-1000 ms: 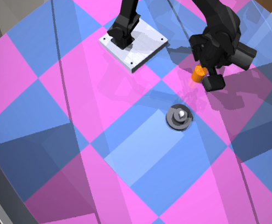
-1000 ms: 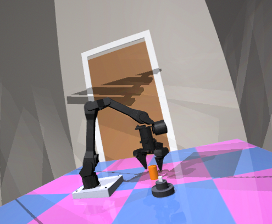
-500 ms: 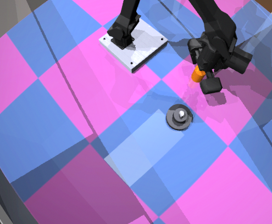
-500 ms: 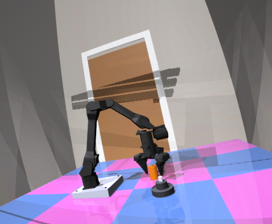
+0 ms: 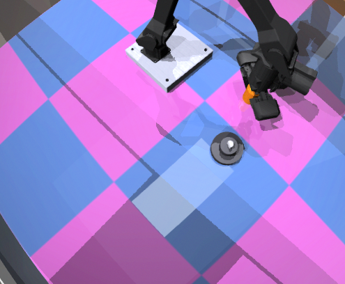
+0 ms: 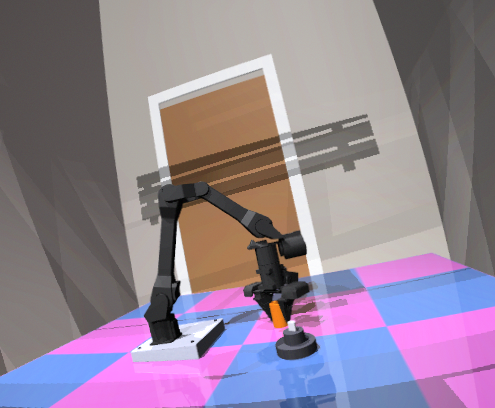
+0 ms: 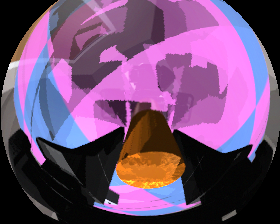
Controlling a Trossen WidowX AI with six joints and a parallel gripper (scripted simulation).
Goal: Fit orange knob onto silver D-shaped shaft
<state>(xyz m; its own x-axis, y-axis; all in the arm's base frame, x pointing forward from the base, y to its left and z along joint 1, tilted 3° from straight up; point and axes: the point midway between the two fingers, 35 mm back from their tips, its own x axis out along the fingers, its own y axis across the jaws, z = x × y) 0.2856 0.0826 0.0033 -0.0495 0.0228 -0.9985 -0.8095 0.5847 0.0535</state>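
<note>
The pedestal with D-shaped shaft is 5 cm ahead of my gripper tip, 16 cm to the right of it and 2 cm above it. Also, from my gripper tip: orange knob (3 cm above).
</note>
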